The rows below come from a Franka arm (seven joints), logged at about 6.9 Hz.
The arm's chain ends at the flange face. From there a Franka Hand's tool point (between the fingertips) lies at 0.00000 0.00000 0.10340 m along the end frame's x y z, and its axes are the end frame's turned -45 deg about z.
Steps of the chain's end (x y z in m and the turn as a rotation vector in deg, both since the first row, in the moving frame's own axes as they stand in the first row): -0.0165, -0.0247, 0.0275, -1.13, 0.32, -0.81; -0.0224, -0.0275, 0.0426, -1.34, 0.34, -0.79; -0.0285, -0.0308, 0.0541, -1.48, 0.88, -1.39; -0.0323, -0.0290, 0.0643, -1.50, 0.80, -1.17; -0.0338, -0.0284, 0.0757, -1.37, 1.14, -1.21; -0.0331, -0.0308, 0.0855, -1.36, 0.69, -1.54; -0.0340, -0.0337, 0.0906, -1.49, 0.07, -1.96; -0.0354, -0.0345, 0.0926, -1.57, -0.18, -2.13; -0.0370, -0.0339, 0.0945, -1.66, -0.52, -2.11; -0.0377, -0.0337, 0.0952, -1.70, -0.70, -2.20; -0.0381, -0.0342, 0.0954, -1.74, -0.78, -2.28
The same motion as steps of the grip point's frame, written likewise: 0.0048, -0.0273, 0.0275, -1.03, -0.57, -0.81; 0.0023, -0.0331, 0.0426, -1.19, -0.71, -0.79; 0.0009, -0.0389, 0.0541, -1.67, -0.42, -1.39; -0.0032, -0.0404, 0.0643, -1.63, -0.49, -1.17; -0.0041, -0.0408, 0.0756, -1.77, -0.16, -1.21; -0.0024, -0.0426, 0.0855, -1.45, -0.47, -1.54; -0.0020, -0.0459, 0.0906, -1.10, -1.00, -1.96; -0.0028, -0.0476, 0.0926, -0.98, -1.24, -2.13; -0.0049, -0.0486, 0.0945, -0.81, -1.54, -2.11; -0.0059, -0.0492, 0.0951, -0.71, -1.70, -2.20; -0.0059, -0.0498, 0.0953, -0.68, -1.78, -2.28
